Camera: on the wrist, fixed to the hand. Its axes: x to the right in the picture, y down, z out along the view.
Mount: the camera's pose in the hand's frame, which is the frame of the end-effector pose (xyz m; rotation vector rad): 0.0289 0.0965 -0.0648 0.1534 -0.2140 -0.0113
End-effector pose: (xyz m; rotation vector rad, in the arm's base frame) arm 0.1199 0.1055 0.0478 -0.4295 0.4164 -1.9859
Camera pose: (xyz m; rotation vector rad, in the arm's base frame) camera 0.1524 0.0454 -0.0506 -0.5409 0.1265 -1.9423
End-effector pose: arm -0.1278 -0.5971 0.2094 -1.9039 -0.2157 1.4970
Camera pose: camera -0.0868 -0.6807 0.1340 -1.6206 -0.2017 1.6607
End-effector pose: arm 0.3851 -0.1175 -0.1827 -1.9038 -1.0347 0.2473
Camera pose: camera 0.4924 -0.1580 -0.2174 -1.7596 -1.1333 0.5185
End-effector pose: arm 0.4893 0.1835 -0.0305 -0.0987 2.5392 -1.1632
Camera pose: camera 0.4480 0.2882 -0.0714 -0.1891 2.2598 -1.2743
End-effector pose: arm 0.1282 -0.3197 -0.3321 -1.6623 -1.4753 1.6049
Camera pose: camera 0.2183 -0.3063 -0.4099 -1.4330 -1.4155 1.8875
